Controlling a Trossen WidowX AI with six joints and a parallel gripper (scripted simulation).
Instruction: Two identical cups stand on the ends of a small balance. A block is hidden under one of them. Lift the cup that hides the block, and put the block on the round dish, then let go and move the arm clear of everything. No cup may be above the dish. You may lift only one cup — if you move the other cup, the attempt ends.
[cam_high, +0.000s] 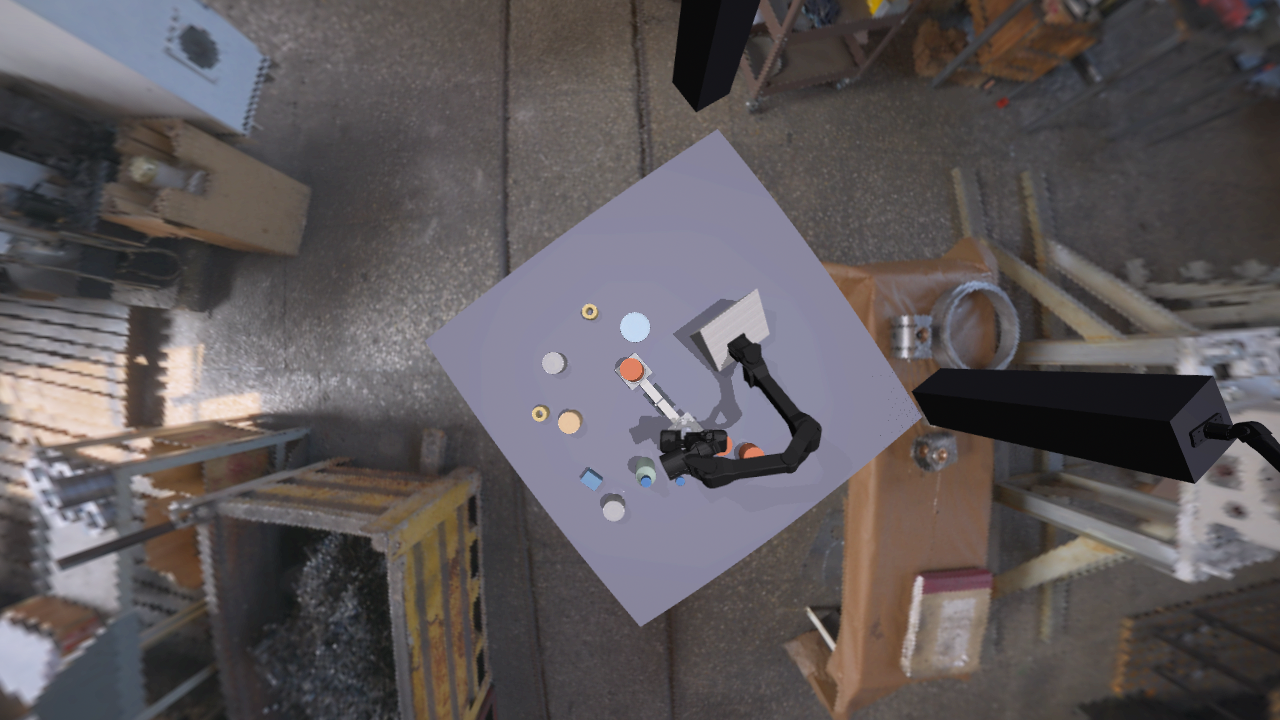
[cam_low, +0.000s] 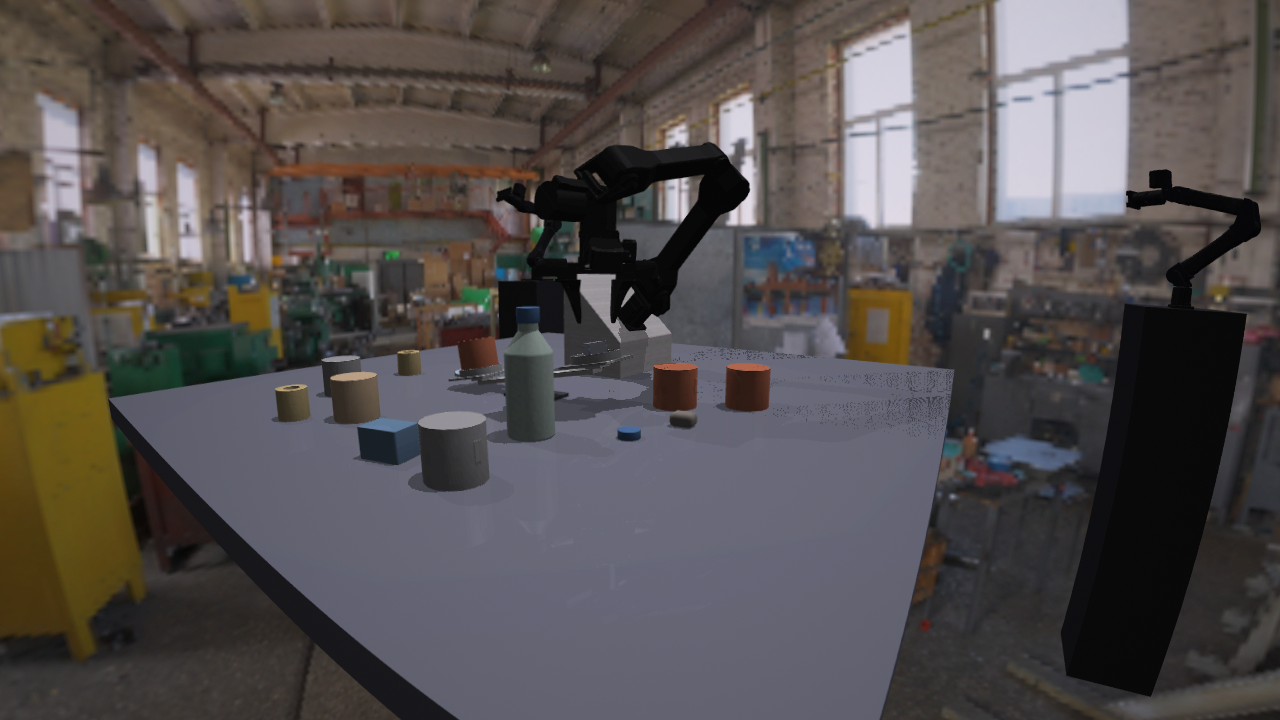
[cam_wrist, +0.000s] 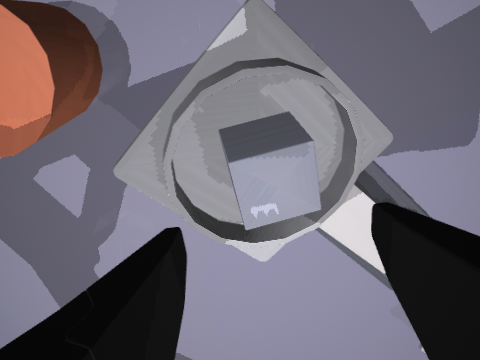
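Now: gripper tip 50 mm above the grey block. Round my gripper tip: green bottle: 180 mm ahead, 40 mm to the left, 20 mm below; balance: 20 mm ahead, 120 mm to the right, 110 mm below; balance beam: 20 mm ahead, 120 mm to the right, 90 mm below.
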